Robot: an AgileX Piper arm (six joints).
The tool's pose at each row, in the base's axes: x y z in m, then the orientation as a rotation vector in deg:
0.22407 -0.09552 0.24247 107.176 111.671 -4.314
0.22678 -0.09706 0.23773 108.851 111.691 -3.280
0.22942 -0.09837 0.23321 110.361 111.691 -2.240
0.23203 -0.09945 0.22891 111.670 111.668 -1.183
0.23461 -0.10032 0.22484 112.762 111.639 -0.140
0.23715 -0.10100 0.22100 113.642 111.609 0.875
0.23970 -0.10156 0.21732 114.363 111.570 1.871
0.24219 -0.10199 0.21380 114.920 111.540 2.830
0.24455 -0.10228 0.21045 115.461 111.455 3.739
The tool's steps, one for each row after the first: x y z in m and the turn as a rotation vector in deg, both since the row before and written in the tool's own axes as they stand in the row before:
0.00020 0.00126 0.00553 0.412 1.239 0.972
0.00025 0.00131 0.00523 0.321 1.163 0.892
0.00032 0.00137 0.00495 0.201 1.075 0.800
0.00038 0.00142 0.00467 0.093 0.973 0.689
0.00044 0.00145 0.00440 -0.006 0.870 0.578
0.00047 0.00150 0.00423 -0.084 0.790 0.499
0.00051 0.00147 0.00404 -0.150 0.708 0.407
0.00056 0.00138 0.00383 -0.155 0.648 0.419

